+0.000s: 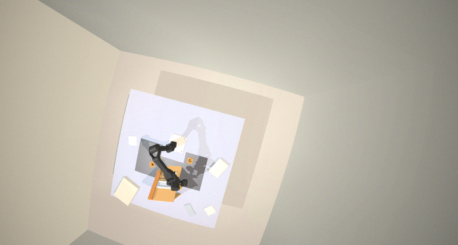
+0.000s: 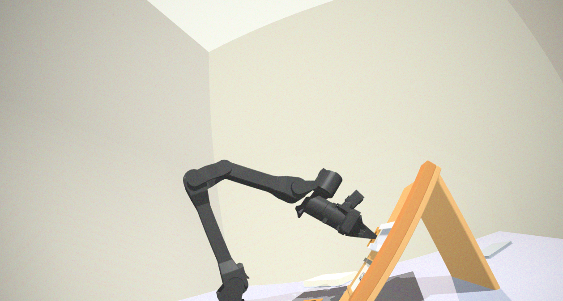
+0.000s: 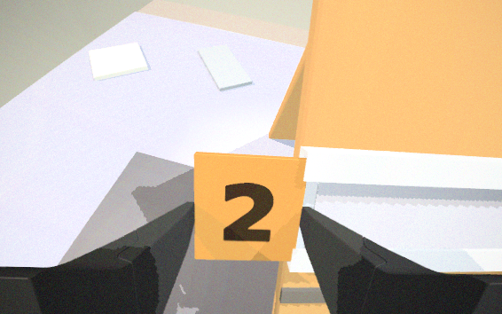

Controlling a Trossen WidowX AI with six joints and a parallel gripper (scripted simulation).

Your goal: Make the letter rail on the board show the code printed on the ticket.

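Now: gripper tip 11 cm to the left of the white ticket, 8 cm above it and 5 cm past it. Also, from my gripper tip: grey slab (36 cm ahead, 16 cm below, 10 cm to the left); grey mat (17 cm to the right, 16 cm below, 15 cm behind).
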